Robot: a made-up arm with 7 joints.
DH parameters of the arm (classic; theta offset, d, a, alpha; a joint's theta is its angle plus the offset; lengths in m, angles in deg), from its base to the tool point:
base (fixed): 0 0 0 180
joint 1: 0 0.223 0.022 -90
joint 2: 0 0.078 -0.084 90
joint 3: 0 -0.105 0.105 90
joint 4: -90 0.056 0.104 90
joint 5: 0 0.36 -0.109 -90
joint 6: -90 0.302 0.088 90
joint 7: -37.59 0 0.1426 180
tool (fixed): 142.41 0.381 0 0
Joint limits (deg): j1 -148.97..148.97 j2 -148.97..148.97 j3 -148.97..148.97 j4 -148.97..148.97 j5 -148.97..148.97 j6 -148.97..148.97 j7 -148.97..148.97
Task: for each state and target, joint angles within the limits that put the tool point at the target. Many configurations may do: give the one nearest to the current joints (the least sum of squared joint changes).
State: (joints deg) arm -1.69 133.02 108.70 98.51 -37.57 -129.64 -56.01
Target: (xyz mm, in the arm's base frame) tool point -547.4 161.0 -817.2
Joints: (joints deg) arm 26.90 148.97 98.01 92.87 -12.72 -108.55 -58.38
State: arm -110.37 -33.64 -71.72 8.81 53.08 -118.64 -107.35
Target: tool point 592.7 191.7 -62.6
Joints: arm -122.59 -48.24 -60.96 19.42 45.48 -148.97 -91.92
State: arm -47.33 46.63 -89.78 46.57 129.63 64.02 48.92
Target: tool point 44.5 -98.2 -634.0
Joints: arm -48.03 69.52 -66.07 23.29 98.78 57.47 52.03
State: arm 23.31 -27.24 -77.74 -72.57 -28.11 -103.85 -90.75
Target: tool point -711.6 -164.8 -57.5
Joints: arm 18.98 -52.03 -71.79 -49.93 -37.39 -102.04 -96.07
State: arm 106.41 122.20 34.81 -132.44 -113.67 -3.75 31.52
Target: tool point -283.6 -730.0 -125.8
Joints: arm 86.35 107.22 44.30 -119.64 -109.00 -21.37 41.82
